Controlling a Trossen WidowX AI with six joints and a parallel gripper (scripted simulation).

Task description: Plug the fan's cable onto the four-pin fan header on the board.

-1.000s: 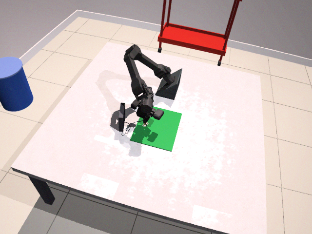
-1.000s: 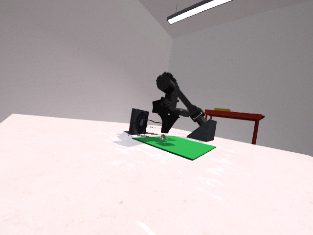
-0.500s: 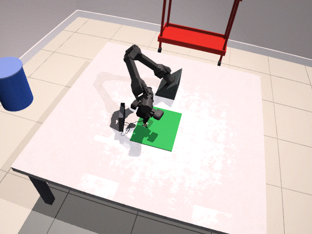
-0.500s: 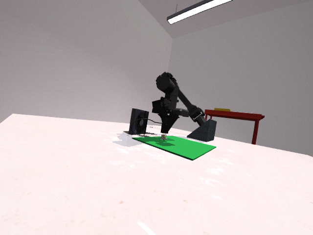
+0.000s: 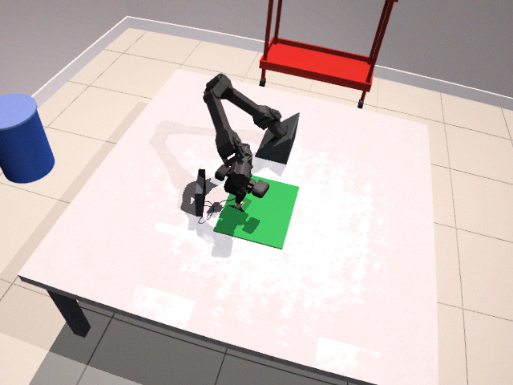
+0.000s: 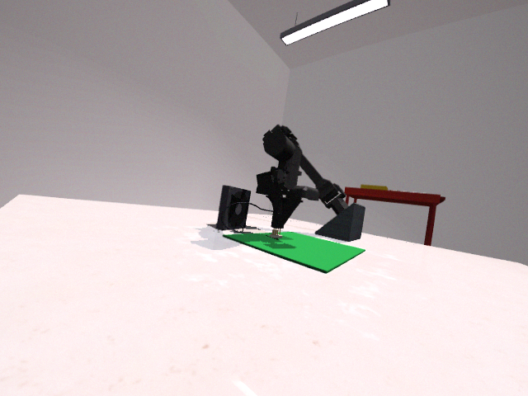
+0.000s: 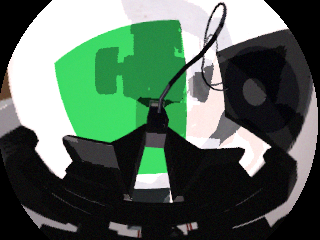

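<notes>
My gripper tip is 10 mm below the fan plug and 10 mm short of it. Round my gripper tip: black fan 130 mm to the right, 30 mm ahead, 20 mm above; then four-pin header 40 mm below, 10 mm ahead; then green board 70 mm to the left, 50 mm below.
</notes>
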